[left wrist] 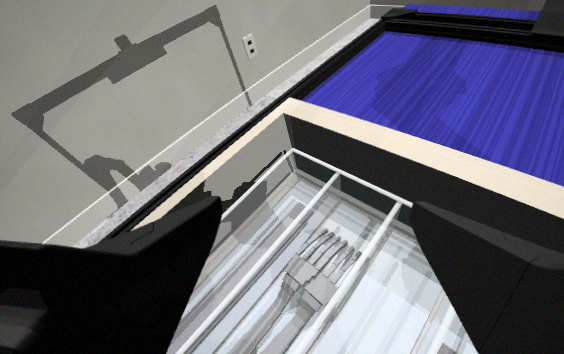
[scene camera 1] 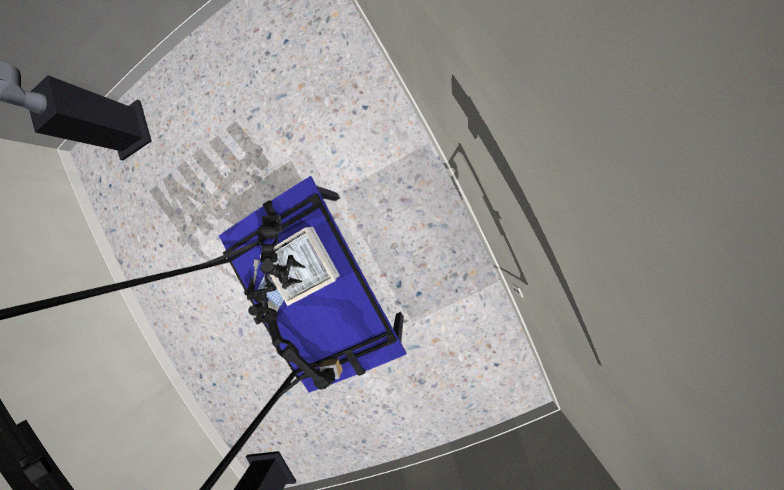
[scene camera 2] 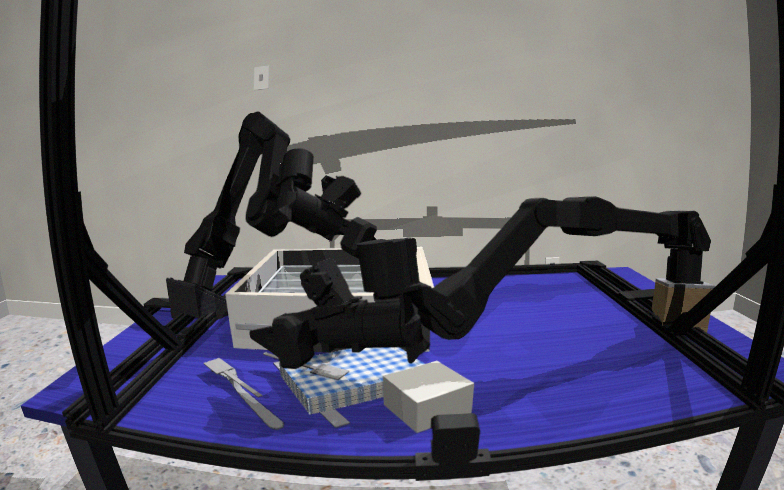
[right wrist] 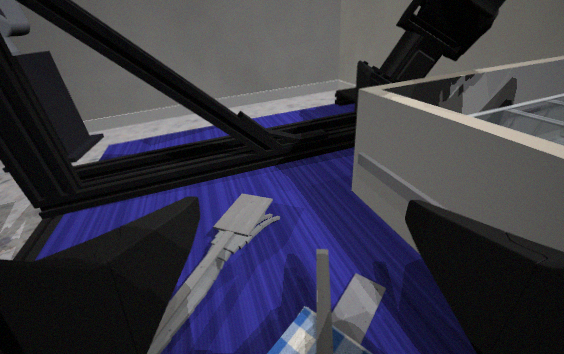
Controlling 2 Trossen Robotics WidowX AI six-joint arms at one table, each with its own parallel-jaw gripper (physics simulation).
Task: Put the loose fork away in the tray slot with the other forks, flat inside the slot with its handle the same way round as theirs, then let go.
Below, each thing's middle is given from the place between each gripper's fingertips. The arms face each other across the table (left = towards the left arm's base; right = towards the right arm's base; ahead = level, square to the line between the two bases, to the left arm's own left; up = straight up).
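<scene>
With the cutlery tray (scene camera 2: pixel 287 279) as the reference, my left hand is 110 mm above it, 50 mm to the right of it and 60 mm past it. The white block (scene camera 2: pixel 415 395) is 120 mm below my left hand, 150 mm to the right of it and 380 mm behind it.
As for my right hand, the white block is 60 mm below it, 60 mm behind it and 230 mm to the right of it, while the cutlery tray is 50 mm below that same right hand, 270 mm ahead of it and 20 mm to the right of it.
</scene>
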